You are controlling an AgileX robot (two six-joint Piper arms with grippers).
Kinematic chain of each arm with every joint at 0, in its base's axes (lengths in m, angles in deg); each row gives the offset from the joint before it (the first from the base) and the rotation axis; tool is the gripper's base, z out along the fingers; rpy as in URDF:
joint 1: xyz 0 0 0.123 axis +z
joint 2: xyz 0 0 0 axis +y
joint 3: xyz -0.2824 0 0.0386 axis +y
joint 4: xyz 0.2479 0 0.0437 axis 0.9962 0 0.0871
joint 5: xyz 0 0 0 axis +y
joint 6: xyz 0.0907 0 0.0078 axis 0.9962 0 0.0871
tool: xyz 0 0 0 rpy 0 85 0
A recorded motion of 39 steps. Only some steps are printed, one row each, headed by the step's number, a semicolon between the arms.
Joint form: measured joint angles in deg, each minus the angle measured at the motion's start. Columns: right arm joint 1, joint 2, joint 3, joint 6, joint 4, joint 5; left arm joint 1, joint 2, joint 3, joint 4, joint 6, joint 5.
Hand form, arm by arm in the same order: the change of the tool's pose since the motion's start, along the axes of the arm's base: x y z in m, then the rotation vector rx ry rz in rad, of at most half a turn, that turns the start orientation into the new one. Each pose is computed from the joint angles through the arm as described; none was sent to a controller.
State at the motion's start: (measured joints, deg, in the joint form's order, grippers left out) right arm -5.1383 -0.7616 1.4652 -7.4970 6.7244 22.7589; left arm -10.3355 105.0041 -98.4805 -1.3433 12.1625 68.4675
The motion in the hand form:
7: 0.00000 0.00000 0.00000 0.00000 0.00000 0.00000; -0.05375 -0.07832 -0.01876 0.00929 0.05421 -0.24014
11: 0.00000 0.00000 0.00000 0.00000 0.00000 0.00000; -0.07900 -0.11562 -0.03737 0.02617 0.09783 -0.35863
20: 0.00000 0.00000 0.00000 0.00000 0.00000 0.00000; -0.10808 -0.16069 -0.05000 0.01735 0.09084 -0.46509
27: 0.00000 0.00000 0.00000 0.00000 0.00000 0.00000; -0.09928 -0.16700 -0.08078 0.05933 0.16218 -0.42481
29: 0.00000 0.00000 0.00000 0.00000 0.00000 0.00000; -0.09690 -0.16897 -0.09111 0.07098 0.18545 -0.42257
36: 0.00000 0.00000 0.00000 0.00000 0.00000 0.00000; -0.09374 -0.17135 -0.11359 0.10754 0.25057 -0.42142
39: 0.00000 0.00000 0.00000 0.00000 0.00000 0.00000; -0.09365 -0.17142 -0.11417 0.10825 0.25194 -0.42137
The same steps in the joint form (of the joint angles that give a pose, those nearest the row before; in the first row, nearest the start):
7: 0.00 0.00 0.00 0.00 0.00 0.00; -13.65 -5.02 10.91 -0.49 0.24 -2.77
11: 0.00 0.00 0.00 0.00 0.00 0.00; -20.71 -4.92 14.77 -0.60 0.04 -4.11
20: 0.00 0.00 0.00 0.00 0.00 0.00; -29.23 -4.23 16.80 -0.61 -2.37 -7.54
27: 0.00 0.00 0.00 0.00 0.00 0.00; -29.34 0.56 16.80 0.46 -5.03 -7.66
29: 0.00 0.00 0.00 0.00 0.00 0.00; -29.34 2.14 16.80 0.46 -5.13 -7.76
36: 0.00 0.00 0.00 0.00 0.00 0.00; -29.34 5.52 16.80 0.60 -5.13 -6.89
39: 0.00 0.00 0.00 0.00 0.00 0.00; -29.34 5.61 16.80 0.60 -5.13 -6.89

